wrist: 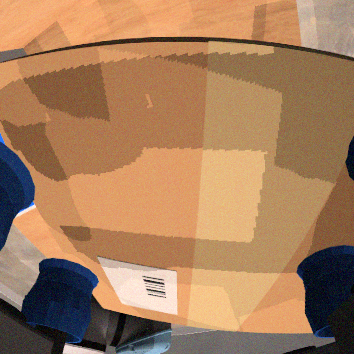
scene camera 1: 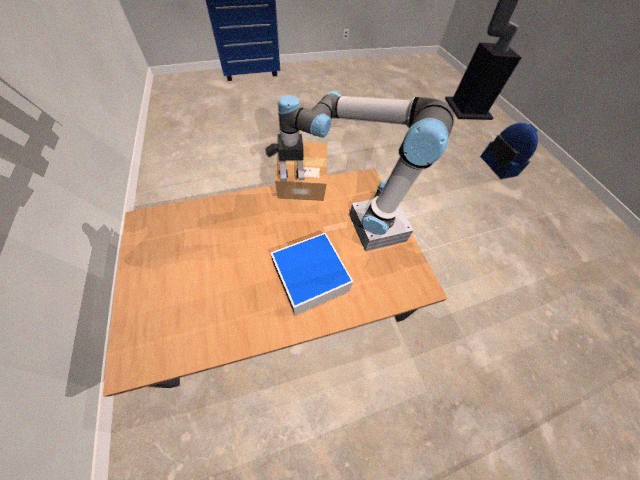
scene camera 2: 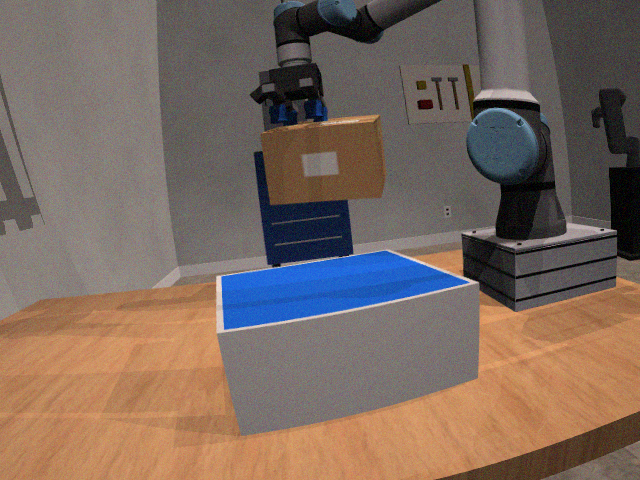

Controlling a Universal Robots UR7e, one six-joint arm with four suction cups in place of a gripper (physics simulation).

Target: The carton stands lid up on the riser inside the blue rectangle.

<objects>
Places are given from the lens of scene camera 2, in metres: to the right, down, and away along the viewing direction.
my suction head [scene camera 2: 278,113]: -0.08, -0.24, 0.82
brown cardboard carton [scene camera 2: 343,158]: 0.04, -0.15, 0.83
grey riser [scene camera 2: 301,344]: -0.02, 0.10, 0.41
The marked spots on the grey riser and my suction head are 0.54 m apart.
</objects>
